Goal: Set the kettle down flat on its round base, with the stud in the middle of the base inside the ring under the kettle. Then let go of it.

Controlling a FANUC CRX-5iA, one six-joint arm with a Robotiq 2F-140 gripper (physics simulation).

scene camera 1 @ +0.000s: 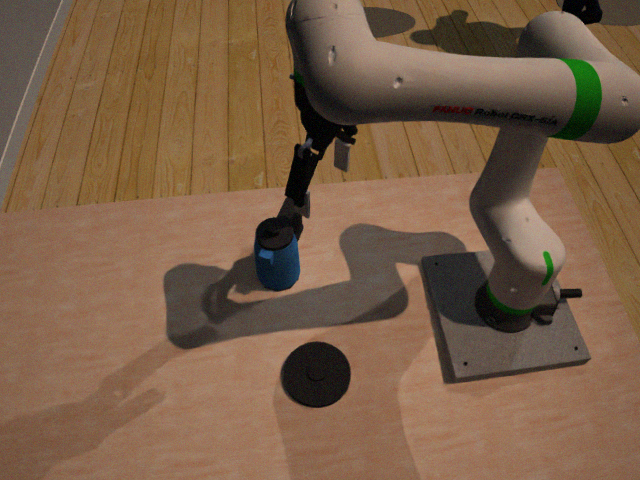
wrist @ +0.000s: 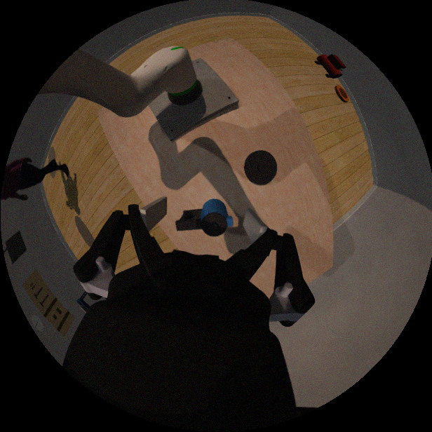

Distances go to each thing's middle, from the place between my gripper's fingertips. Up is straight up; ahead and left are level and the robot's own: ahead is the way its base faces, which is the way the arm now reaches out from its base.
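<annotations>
Blue kettle (scene camera 1: pixel 276 241): 60 mm to the right of my hand, 110 mm ahead of it, 260 mm below it. Round black base (scene camera 1: pixel 316 374): a hair ahead of my hand, a good way to the left of it and well below it.
</annotations>
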